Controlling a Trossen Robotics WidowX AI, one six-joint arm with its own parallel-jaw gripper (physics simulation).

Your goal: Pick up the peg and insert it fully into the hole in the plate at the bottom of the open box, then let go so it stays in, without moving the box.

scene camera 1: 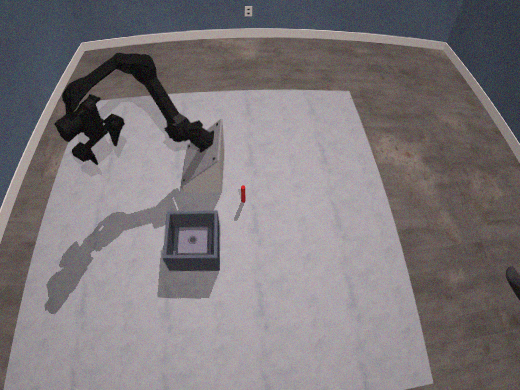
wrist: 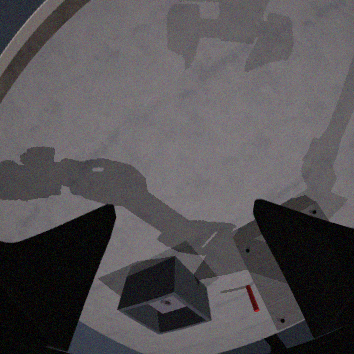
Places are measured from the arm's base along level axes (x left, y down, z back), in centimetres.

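Pixels of known places: gripper, fingertip midpoint: (scene camera 1: 106, 154) (wrist: 184, 209); arm's base, origin of the base link: (scene camera 1: 207, 141).
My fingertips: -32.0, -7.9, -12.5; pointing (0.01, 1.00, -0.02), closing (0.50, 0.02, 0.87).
For each thing: its top centre in the pictures, then the offset to it from my fingertips, as dx, dy, dz. "spot": a spot on its surface instead. Level surfaces: height alone.
- red peg, middle of its top: (scene camera 1: 243, 187) (wrist: 256, 310) +44.8, +12.7, -3.4
- grey open box, middle of its top: (wrist: 164, 317) (scene camera 1: 190, 233) +29.5, +10.9, -21.9
- pale plate, middle of its top: (wrist: 165, 303) (scene camera 1: 192, 239) +29.5, +14.6, -21.9
- small dark round hole, surface spot: (wrist: 167, 302) (scene camera 1: 195, 240) spot: +30.5, +15.2, -22.0
- white surface, its level: dy +20.6
The red peg (scene camera 1: 243, 194) (wrist: 252, 299) stands upright on the white surface, right of the box and apart from it in the scene view. The grey open box (scene camera 1: 192, 263) (wrist: 150, 285) sits on the same surface. A pale plate (scene camera 1: 183, 248) (wrist: 176, 306) lies at its bottom, with a small dark round hole (scene camera 1: 192, 240) (wrist: 167, 302) near its middle; no peg shows in it. My black gripper (scene camera 1: 107, 154) (wrist: 184, 209) is open and empty, raised above the surface at the upper left of the scene view, well away from peg and box.
The arm is mounted on a tilted grey wedge stand (scene camera 1: 204, 175) (wrist: 265, 280), behind the box and close to the peg in the scene view. The white surface (scene camera 1: 300, 280) extends around the box and peg. The arm's shadow falls left of the box.
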